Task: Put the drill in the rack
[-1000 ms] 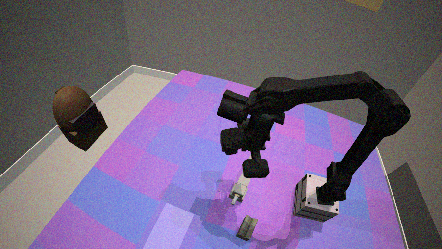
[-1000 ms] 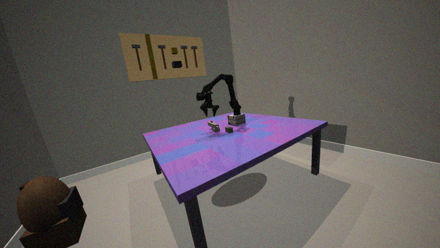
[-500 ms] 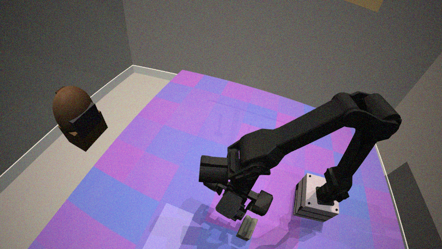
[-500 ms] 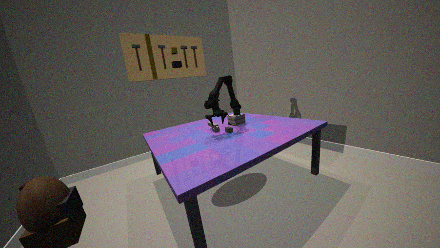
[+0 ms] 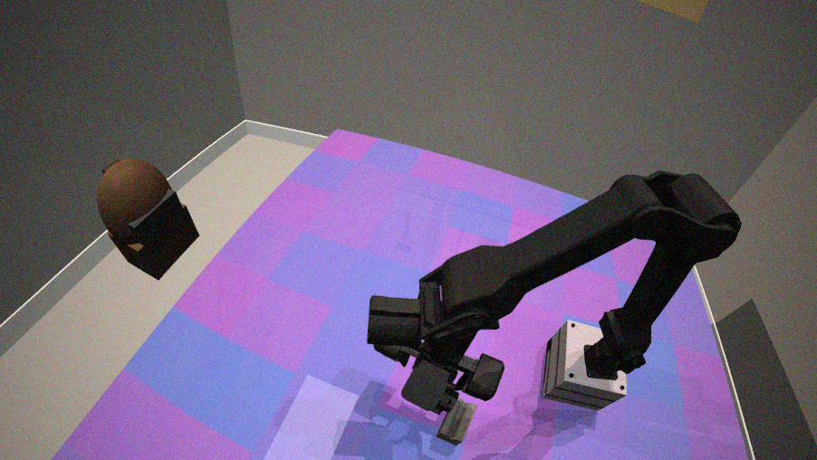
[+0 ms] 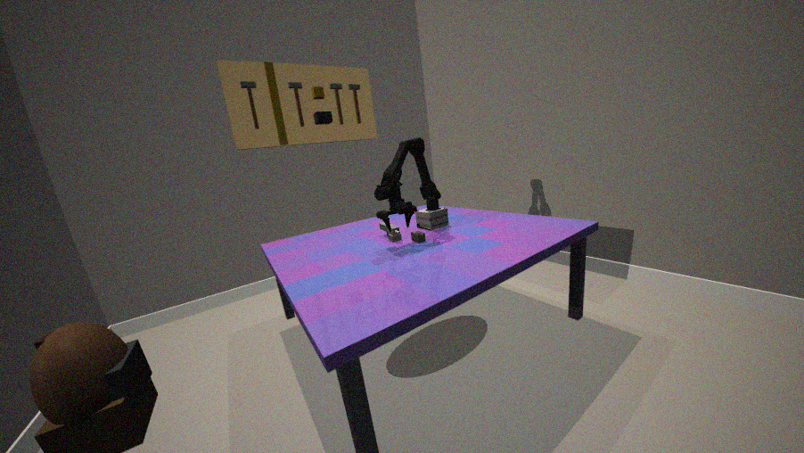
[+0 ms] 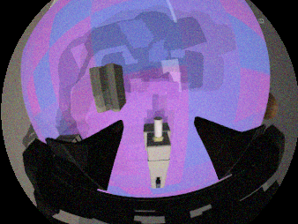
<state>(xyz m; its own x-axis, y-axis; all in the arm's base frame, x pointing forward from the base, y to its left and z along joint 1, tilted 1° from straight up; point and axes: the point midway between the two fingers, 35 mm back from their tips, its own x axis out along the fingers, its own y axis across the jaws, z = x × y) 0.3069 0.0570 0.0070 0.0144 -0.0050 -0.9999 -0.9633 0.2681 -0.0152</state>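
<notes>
Now: the drill 7 cm to the right of my gripper tip, 2 cm below it and 2 cm behind it. Also, from my gripper tip: long grey block (12 cm to the right, 3 cm behind, 2 cm below); grooved grey rack (6 cm to the left, 6 cm behind, 5 cm below); dark key (15 cm to the right, 4 cm behind, 1 cm below).
</notes>
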